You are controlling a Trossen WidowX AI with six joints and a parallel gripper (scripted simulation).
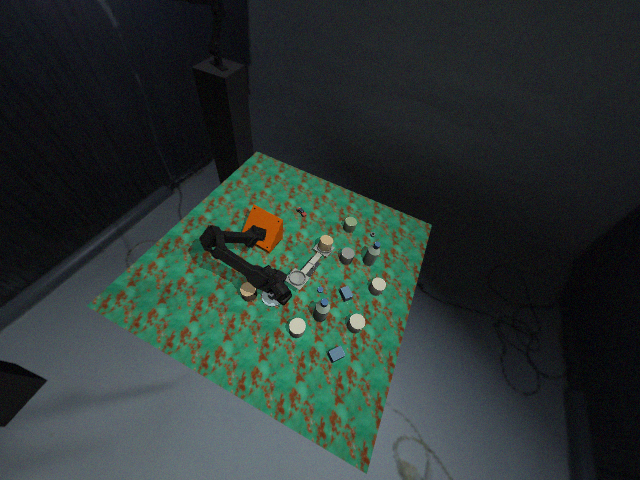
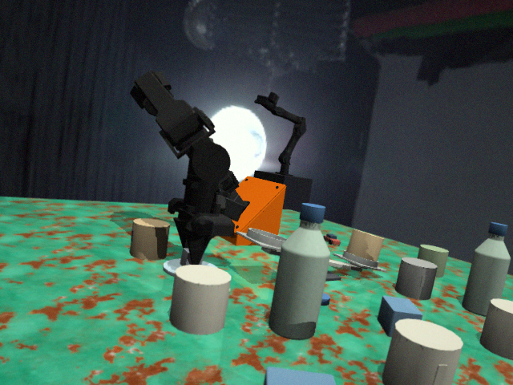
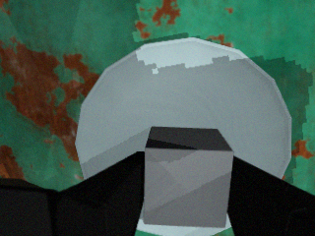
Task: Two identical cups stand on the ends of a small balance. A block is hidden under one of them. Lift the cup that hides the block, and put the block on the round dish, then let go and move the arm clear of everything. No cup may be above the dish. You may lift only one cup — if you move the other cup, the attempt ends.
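My gripper tip is 10 mm below the small grey block. The rest, counted from my gripper tip: round pale dish (10 mm below); small blue disc (200 mm ahead, 130 mm to the left, 10 mm below); tiny red toy car (80 mm behind, 550 mm to the left).
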